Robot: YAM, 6 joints.
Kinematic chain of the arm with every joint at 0, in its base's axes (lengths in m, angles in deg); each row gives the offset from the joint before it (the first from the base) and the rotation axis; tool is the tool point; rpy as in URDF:
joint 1: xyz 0 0 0.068 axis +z
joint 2: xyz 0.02 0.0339 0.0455 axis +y
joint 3: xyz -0.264 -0.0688 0 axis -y
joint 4: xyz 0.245 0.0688 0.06 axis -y
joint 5: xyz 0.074 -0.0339 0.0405 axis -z
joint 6: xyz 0.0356 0 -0.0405 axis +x
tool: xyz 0 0 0 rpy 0 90 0
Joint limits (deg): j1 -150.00..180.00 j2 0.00..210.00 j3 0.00..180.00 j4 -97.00..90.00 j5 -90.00..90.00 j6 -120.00..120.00
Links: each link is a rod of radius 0.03 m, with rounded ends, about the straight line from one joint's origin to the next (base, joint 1, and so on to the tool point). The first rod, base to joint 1, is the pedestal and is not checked.
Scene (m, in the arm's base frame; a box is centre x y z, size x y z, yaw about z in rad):
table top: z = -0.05
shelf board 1: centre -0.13 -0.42 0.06 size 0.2 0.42 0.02 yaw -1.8
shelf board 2: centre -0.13 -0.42 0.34 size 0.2 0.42 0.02 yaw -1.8
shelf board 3: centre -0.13 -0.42 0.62 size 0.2 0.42 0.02 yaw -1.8
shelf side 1: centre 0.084 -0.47 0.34 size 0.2 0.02 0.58 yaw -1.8
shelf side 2: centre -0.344 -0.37 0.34 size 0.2 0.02 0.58 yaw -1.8
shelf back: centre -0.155 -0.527 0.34 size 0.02 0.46 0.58 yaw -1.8
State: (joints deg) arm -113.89 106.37 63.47 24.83 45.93 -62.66
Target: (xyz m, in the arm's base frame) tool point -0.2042 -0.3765 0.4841
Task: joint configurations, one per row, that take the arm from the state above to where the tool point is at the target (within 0.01 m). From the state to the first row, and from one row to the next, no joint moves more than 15 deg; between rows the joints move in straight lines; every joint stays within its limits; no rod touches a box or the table.
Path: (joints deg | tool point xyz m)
1: -116.45 91.81 49.40 21.54 48.95 -62.66 | -0.1758 -0.2931 0.2217
2: -119.01 77.26 35.33 18.25 51.97 -62.66 | -0.1564 -0.2243 0.2134
3: -121.01 73.64 47.32 20.29 50.39 -62.66 | -0.1719 -0.2327 0.3018
4: -123.01 70.03 59.32 22.32 48.81 -62.66 | -0.1735 -0.2178 0.3947
5: -125.01 66.42 71.31 24.35 47.24 -62.66 | -0.1586 -0.1808 0.4841
6: -121.83 79.97 83.59 26.51 44.49 -62.66 | -0.1798 -0.2423 0.4987
7: -118.65 93.53 95.87 28.67 41.75 -62.66 | -0.1957 -0.3088 0.4988
8: -115.48 107.09 108.15 30.83 39.00 -62.66 | -0.2042 -0.3765 0.4841

